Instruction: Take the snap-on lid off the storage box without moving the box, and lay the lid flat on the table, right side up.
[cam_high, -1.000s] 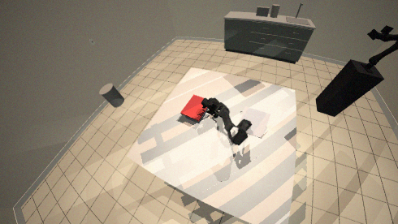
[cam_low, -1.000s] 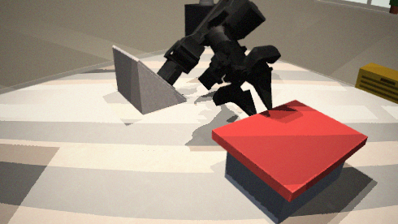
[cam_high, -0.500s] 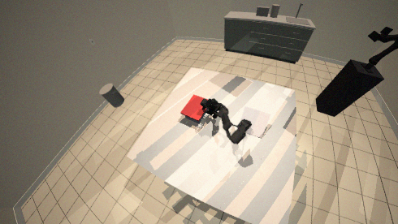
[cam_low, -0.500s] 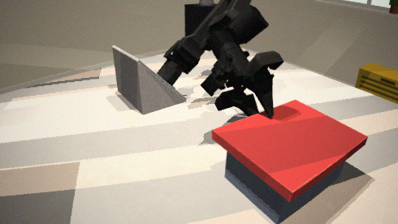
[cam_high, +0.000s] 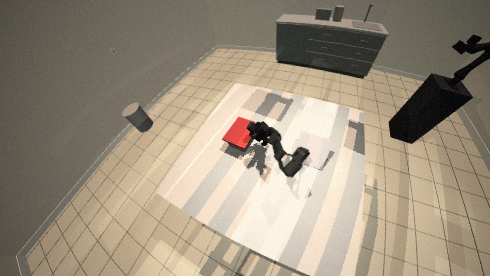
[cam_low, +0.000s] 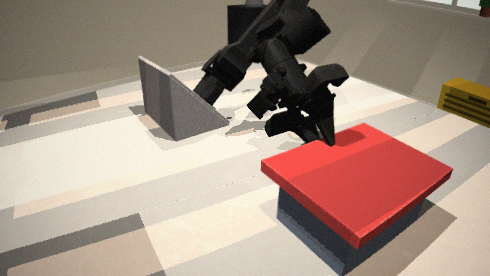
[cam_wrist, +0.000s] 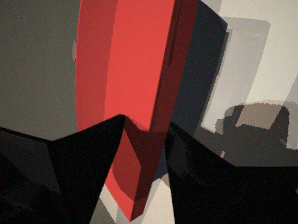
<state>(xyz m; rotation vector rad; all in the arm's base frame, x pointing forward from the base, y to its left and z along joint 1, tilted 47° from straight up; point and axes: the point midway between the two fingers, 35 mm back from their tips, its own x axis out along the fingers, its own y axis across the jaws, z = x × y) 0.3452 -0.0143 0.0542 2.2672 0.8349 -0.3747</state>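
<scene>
Now: the lid 8 cm ahead of my gripper tip and 1 cm above it. Also, from my gripper tip: storage box (8 cm ahead, 4 cm below).
</scene>
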